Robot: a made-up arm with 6 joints. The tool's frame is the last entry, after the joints.
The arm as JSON. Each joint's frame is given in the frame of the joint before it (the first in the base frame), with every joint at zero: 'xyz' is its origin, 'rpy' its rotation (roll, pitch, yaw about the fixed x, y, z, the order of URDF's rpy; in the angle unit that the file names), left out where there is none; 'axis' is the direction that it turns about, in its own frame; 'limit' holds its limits. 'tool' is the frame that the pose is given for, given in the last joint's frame.
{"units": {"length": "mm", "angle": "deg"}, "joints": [
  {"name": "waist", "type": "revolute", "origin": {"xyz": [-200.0, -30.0, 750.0], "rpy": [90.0, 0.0, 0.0]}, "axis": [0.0, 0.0, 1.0], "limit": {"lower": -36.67, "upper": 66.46}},
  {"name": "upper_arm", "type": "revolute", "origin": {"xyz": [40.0, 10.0, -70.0], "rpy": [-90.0, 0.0, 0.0]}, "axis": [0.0, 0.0, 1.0], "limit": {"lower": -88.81, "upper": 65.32}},
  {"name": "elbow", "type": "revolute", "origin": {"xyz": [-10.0, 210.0, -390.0], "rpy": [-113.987, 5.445, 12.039]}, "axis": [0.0, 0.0, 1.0], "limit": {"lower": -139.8, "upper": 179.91}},
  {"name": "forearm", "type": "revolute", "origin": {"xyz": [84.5, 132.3, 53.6], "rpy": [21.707, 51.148, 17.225]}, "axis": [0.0, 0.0, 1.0], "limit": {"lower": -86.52, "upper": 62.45}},
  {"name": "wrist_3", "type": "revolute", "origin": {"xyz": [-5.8, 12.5, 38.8], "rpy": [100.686, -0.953, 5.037]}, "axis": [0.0, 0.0, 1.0], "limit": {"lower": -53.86, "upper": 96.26}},
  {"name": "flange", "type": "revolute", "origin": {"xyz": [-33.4, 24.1, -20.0], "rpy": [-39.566, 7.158, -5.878]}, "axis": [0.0, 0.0, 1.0], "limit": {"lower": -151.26, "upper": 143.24}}
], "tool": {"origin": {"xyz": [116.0, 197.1, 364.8], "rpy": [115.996, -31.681, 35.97]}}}
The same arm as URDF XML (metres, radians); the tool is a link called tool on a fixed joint. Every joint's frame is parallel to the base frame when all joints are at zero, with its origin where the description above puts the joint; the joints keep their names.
<robot name="arm">
  <joint name="waist" type="revolute">
    <parent link="base_link"/>
    <child link="link1"/>
    <origin xyz="-0.2000 -0.0300 0.7500"/>
    <axis xyz="0 -1 0"/>
    <limit lower="-0.6400" upper="1.1599"/>
  </joint>
  <joint name="upper_arm" type="revolute">
    <parent link="link1"/>
    <child link="link2"/>
    <origin xyz="0.0400 0.0700 0.0100"/>
    <axis xyz="0 0 1"/>
    <limit lower="-1.5500" upper="1.1400"/>
  </joint>
  <joint name="elbow" type="revolute">
    <parent link="link2"/>
    <child link="link3"/>
    <origin xyz="-0.0100 0.2100 -0.3900"/>
    <axis xyz="-0.228298 0.885494 -0.404697"/>
    <limit lower="-2.4400" upper="3.1400"/>
  </joint>
  <joint name="forearm" type="revolute">
    <parent link="link3"/>
    <child link="link4"/>
    <origin xyz="0.0700 0.0100 -0.1500"/>
    <axis xyz="0.646415 0.740117 -0.185404"/>
    <limit lower="-1.5101" upper="1.0900"/>
  </joint>
  <joint name="wrist_3" type="revolute">
    <parent link="link4"/>
    <child link="link5"/>
    <origin xyz="0.0200 0.0300 -0.0199"/>
    <axis xyz="0 0 1"/>
    <limit lower="-0.9400" upper="1.6801"/>
  </joint>
  <joint name="flange" type="revolute">
    <parent link="link5"/>
    <child link="link6"/>
    <origin xyz="-0.0100 0.0400 -0.0200"/>
    <axis xyz="0.525191 0.372993 0.764886"/>
    <limit lower="-2.6400" upper="2.5000"/>
  </joint>
  <joint name="tool_joint" type="fixed">
    <parent link="link6"/>
    <child link="tool"/>
    <origin xyz="0.3700 0.1699 0.1400" rpy="1.5708 0.0000 0.0000"/>
  </joint>
  <link name="base_link"/>
  <link name="link1"/>
  <link name="link2"/>
  <link name="link3"/>
  <link name="link4"/>
  <link name="link5"/>
  <link name="link6"/>
  <link name="tool"/>
</robot>

